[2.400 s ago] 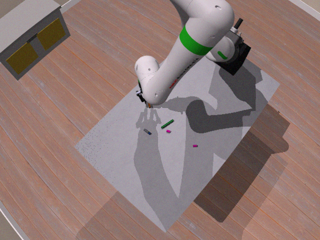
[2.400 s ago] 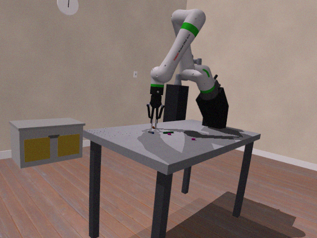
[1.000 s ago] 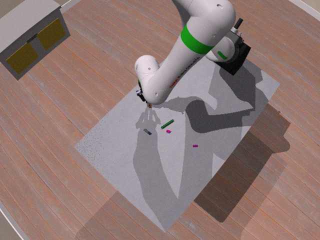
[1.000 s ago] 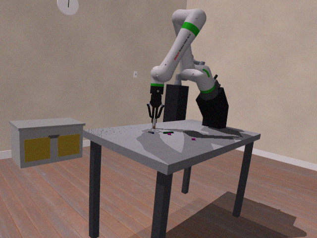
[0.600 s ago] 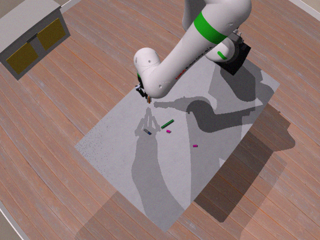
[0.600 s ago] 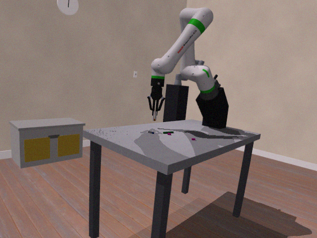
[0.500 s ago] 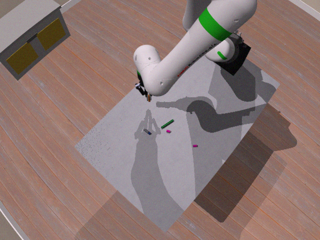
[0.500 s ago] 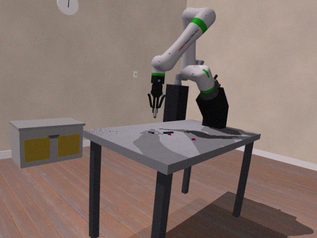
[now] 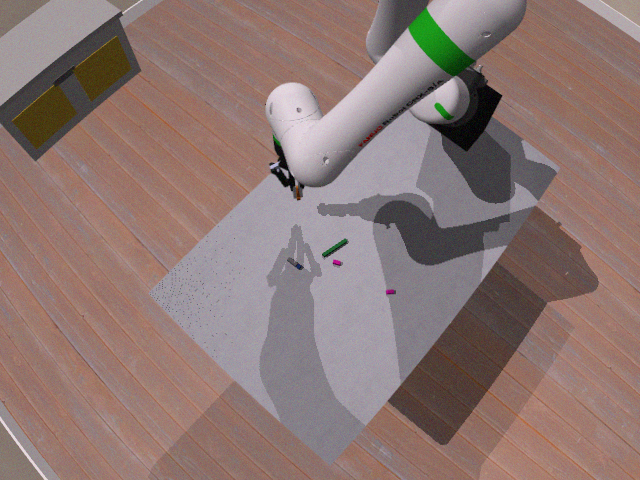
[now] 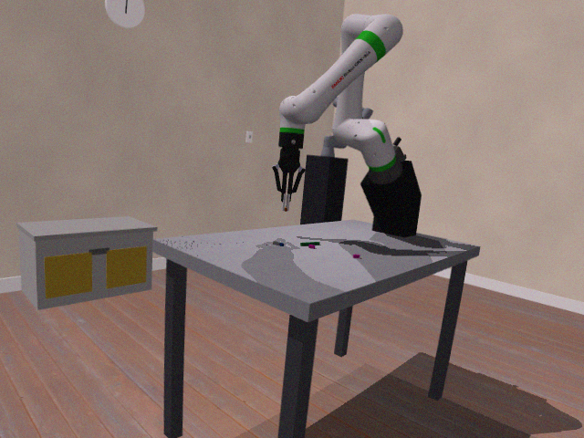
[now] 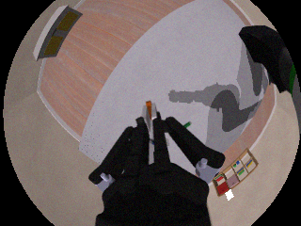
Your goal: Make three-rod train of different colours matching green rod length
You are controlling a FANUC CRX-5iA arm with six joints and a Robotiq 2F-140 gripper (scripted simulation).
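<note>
My gripper is now 13 cm short of the grey rod, 13 cm above it and 10 cm to the right of it. From my hand the other things lie so: small blue rod: 13 cm below, 13 cm ahead, 12 cm to the left; then orange rod: 3 cm below; then green rod: 16 cm to the left, 13 cm below, 2 cm ahead.
</note>
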